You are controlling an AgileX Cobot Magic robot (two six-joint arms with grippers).
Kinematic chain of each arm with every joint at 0, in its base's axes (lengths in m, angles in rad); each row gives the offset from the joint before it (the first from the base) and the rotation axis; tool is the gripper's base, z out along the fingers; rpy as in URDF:
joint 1: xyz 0 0 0.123 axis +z
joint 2: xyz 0 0 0 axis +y
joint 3: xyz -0.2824 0 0.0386 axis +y
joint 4: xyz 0.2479 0 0.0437 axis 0.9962 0 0.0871
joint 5: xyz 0 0 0 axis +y
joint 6: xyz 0.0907 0 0.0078 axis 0.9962 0 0.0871
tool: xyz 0 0 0 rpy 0 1.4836 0
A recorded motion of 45 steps. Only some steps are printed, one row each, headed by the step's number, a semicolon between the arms.
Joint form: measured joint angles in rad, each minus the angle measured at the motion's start. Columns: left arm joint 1, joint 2, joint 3, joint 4, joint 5, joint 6; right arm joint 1, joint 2, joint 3, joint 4, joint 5, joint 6.
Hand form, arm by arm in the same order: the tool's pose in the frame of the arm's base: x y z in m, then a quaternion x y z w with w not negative. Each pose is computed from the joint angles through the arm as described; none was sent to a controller.
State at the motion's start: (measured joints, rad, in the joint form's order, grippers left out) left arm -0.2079 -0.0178 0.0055 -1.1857 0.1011 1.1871; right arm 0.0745 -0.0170 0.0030 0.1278 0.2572 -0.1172
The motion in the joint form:
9: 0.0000 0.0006 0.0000 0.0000 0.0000 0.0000; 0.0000 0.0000 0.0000 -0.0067 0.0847 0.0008
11: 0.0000 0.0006 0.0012 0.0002 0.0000 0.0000; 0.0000 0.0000 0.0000 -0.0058 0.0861 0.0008
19: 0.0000 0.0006 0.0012 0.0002 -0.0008 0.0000; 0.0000 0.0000 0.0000 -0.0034 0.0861 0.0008
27: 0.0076 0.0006 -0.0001 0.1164 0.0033 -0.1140; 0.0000 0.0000 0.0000 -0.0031 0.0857 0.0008
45: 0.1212 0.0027 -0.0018 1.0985 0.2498 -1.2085; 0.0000 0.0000 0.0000 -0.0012 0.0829 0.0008
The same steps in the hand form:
9: 0.0518 -0.0198 0.2088 0.10602 0.67713 -0.10625 0.72039; 0.0522 0.0076 0.1824 -0.04266 0.78495 0.03823 0.61690
11: 0.0519 -0.0198 0.2084 0.10611 0.67756 -0.10615 0.71998; 0.0521 0.0076 0.1822 -0.04250 0.78538 0.03865 0.61634
19: 0.0519 -0.0197 0.2084 0.10583 0.67750 -0.10592 0.72013; 0.0521 0.0077 0.1822 -0.04186 0.78538 0.03966 0.61632
27: 0.0521 -0.0192 0.2077 0.10392 0.68189 -0.10152 0.71688; 0.0522 0.0077 0.1823 -0.04176 0.78526 0.03978 0.61647
45: 0.0521 -0.0073 0.1811 0.00262 0.79004 -0.06992 0.60905; 0.0522 0.0078 0.1825 -0.04109 0.78441 0.04051 0.61755

